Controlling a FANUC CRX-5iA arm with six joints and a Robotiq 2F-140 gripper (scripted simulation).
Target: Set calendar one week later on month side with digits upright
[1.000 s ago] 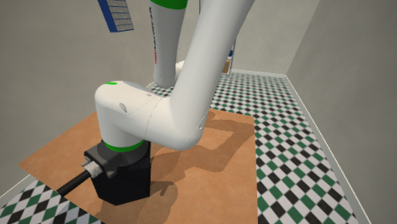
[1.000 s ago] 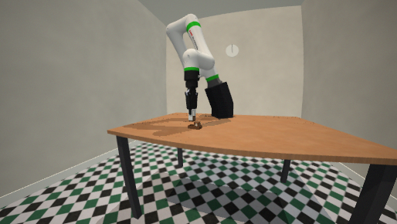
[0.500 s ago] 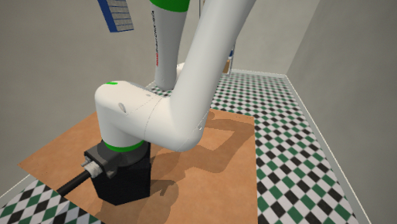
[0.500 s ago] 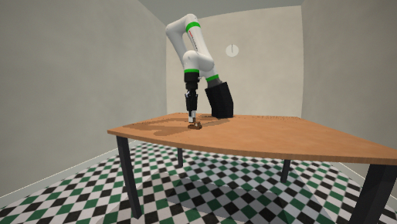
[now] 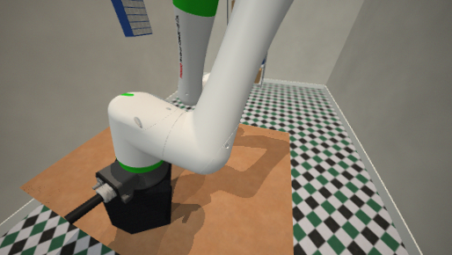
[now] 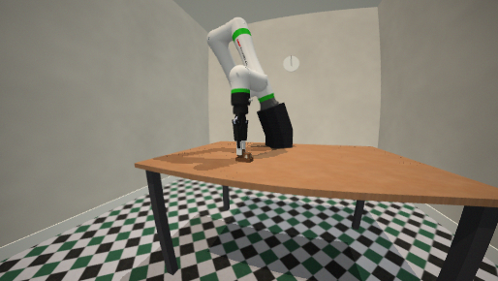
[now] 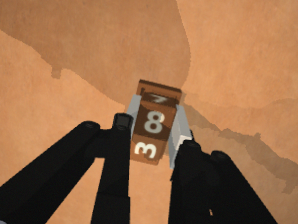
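Now: hand 30 mm above the brown cube. Also, from my hand: brown calendar tray (20 mm to the left, 60 mm below).
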